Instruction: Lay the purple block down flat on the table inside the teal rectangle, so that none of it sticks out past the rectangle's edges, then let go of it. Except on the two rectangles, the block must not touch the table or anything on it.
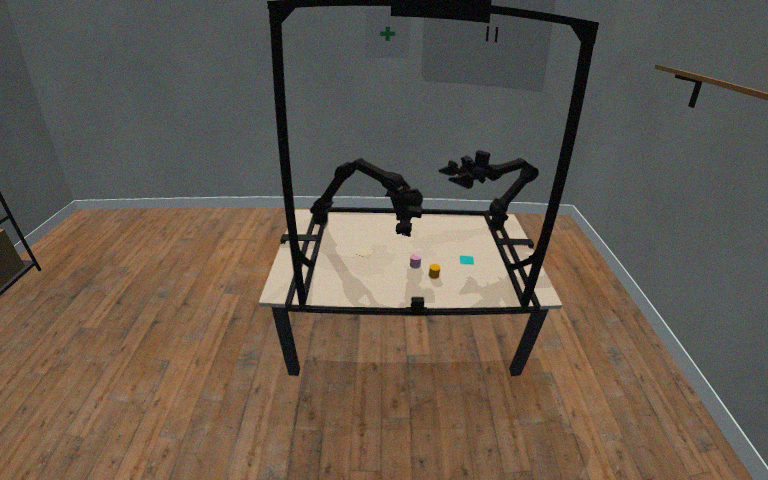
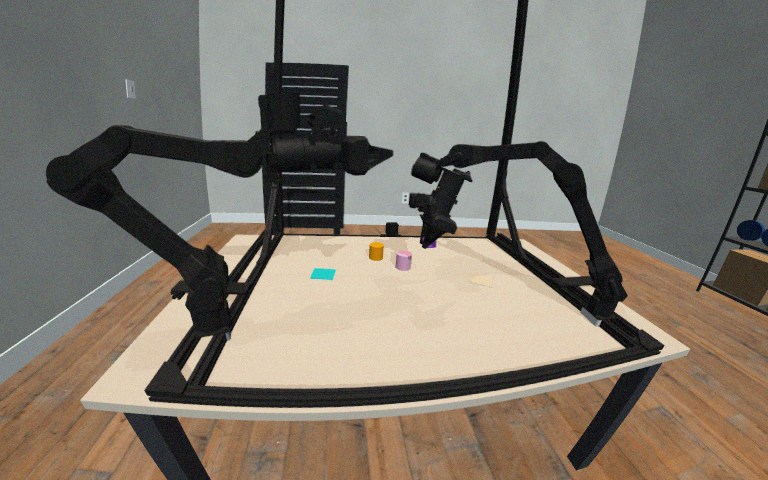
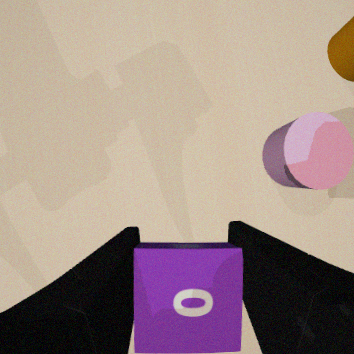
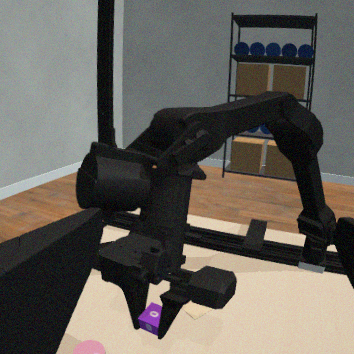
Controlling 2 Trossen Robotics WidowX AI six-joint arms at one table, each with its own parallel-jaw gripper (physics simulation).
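Frame: origin at the left arm's base, x ahead, y right, z down, level; millimetres.
Seen in the pictures: left gripper, fingertip midpoint: (image 1: pixel 409 234) (image 2: pixel 422 246) (image 3: pixel 183 235) (image 4: pixel 148 332); right gripper, fingertip midpoint: (image 1: pixel 443 174) (image 2: pixel 381 151) (image 4: pixel 222 225); left arm's base, origin of the base link: (image 1: pixel 320 221) (image 2: pixel 599 312) (image 4: pixel 312 257); right arm's base, origin of the base link: (image 1: pixel 496 227) (image 2: pixel 212 325).
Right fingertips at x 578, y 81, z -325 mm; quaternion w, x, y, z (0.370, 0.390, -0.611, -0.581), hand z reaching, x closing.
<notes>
Pixels of each thing's top centre, then the offset from my right fingertips to it. "*": a spot on its surface instead. Level surfaces: height alone.
- purple block, middle of its top: (image 3: pixel 186 310) (image 4: pixel 155 311) dx -145, dy +116, dz +217 mm
- teal rectangle, surface spot: (image 2: pixel 323 273) (image 1: pixel 466 259) * dx +135, dy +134, dz +343 mm
- pink cylinder, middle of its top: (image 3: pixel 319 149) (image 4: pixel 88 351) (image 2: pixel 404 253) (image 1: pixel 415 256) dx -95, dy +198, dz +298 mm
- orange cylinder, middle of its top: (image 2: pixel 376 244) (image 1: pixel 435 267) dx -14, dy +260, dz +299 mm
- pale rectangle, surface spot: (image 4: pixel 197 309) (image 2: pixel 476 281) (image 1: pixel 369 250) * dx -304, dy +117, dz +343 mm
- table, its level: dz +344 mm
My left gripper (image 1: pixel 404 231) (image 2: pixel 431 240) (image 3: pixel 183 235) (image 4: pixel 148 332) is shut on the purple block (image 2: pixel 430 244) (image 3: pixel 187 298) (image 4: pixel 150 317), which bears a white "0", and holds it in the air above the middle of the table. The teal rectangle (image 1: pixel 466 260) (image 2: pixel 323 273) lies flat on the table, well off toward the right arm's side, beyond two cylinders. My right gripper (image 1: pixel 446 173) (image 2: pixel 389 153) is open and empty, held high above the table.
A pink cylinder (image 1: pixel 415 260) (image 2: pixel 403 260) (image 3: pixel 309 151) (image 4: pixel 89 348) and an orange cylinder (image 1: pixel 434 270) (image 2: pixel 376 250) (image 3: pixel 342 53) stand between the block and the teal rectangle. A pale rectangle (image 1: pixel 365 252) (image 2: pixel 482 280) (image 4: pixel 197 309) lies on the left arm's side. A black frame rims the table (image 1: pixel 344 286) (image 2: pixel 382 333).
</notes>
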